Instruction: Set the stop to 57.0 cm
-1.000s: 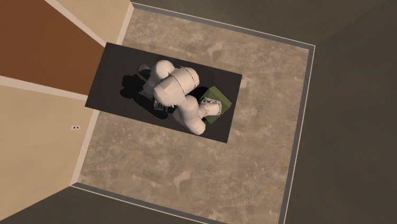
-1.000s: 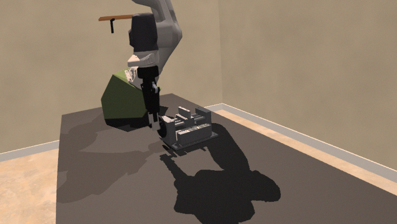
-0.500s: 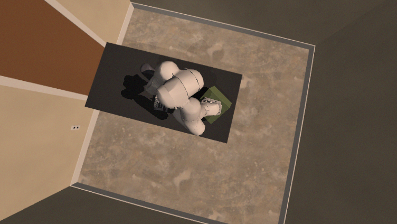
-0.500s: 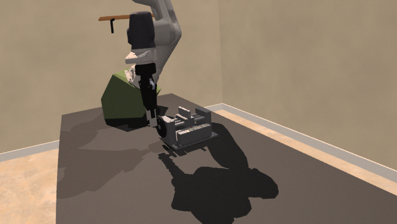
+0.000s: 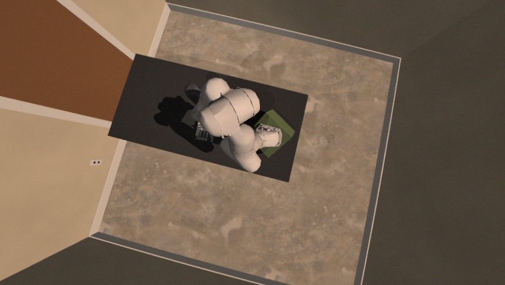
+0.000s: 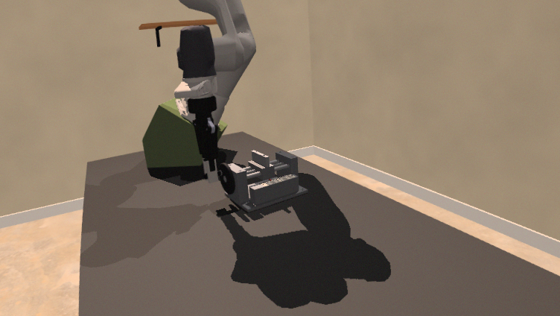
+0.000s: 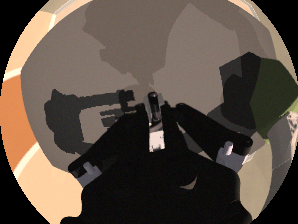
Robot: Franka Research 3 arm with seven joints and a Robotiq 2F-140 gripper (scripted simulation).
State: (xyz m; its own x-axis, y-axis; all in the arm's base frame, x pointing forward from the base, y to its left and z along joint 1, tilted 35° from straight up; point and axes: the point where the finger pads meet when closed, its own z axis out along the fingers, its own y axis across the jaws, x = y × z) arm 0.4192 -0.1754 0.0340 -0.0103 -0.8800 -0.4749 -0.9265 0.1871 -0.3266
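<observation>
My hand is 4 cm short of the grey stop fixture, 14 cm to the right of it and 1 cm above it. Round my hand: handwheel 1 cm ahead, 2 cm to the left, 2 cm below.
</observation>
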